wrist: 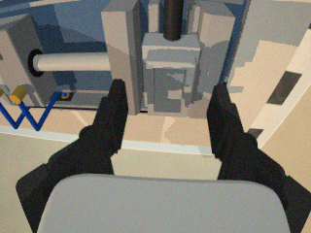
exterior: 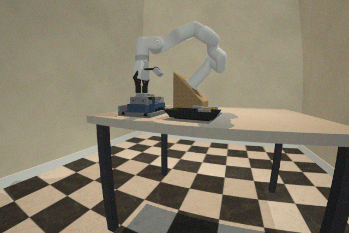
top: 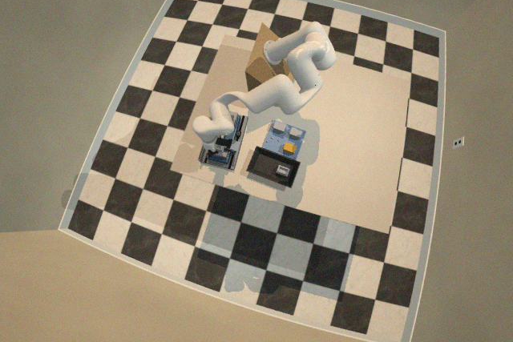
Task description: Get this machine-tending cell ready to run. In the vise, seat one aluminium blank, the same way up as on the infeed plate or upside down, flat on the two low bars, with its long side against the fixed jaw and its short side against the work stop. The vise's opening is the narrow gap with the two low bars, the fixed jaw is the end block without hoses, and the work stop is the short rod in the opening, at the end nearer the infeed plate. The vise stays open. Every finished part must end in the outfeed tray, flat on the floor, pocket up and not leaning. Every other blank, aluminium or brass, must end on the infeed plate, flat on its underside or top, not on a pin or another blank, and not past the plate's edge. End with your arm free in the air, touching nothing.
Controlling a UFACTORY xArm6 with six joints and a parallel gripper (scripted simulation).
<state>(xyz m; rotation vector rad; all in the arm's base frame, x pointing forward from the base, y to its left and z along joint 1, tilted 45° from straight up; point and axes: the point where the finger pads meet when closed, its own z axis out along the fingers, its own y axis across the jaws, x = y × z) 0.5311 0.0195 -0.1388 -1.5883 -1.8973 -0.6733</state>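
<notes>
Now: the fixed jaw 30 mm ahead of my hand, 10 mm to the left of it and 60 mm below it. Also, from my hand: push rod (90 mm behind, 10 mm to the right, 60 mm below); then dark work stop rod (10 mm behind, 50 mm to the left, 50 mm below); then vise (70 mm behind, 10 mm to the right, 100 mm below).
</notes>
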